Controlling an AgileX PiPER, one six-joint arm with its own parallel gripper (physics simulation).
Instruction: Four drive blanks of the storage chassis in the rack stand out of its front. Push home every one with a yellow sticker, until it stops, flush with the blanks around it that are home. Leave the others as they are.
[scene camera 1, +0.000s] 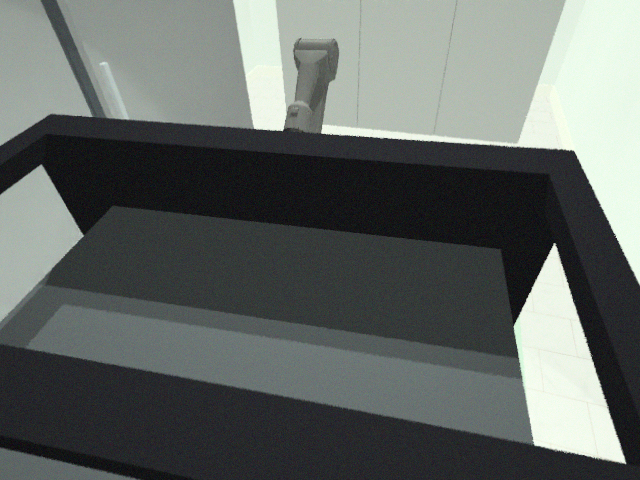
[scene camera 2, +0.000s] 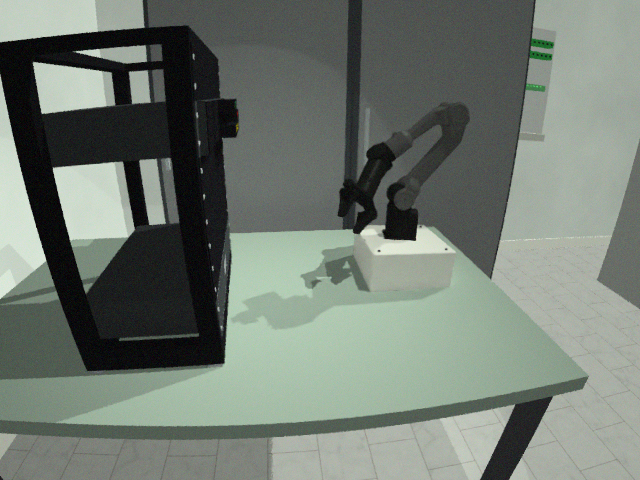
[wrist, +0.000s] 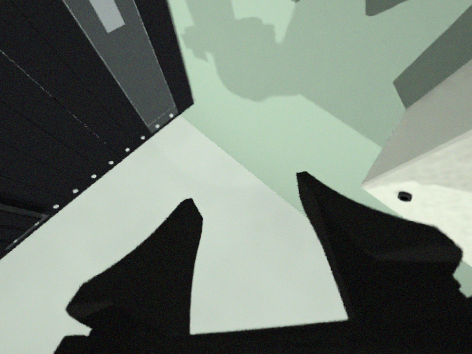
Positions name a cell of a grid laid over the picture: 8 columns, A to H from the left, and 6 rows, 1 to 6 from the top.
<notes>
I see my gripper (scene camera 2: E3).
My gripper shows as well in the wrist view (wrist: E4).
</notes>
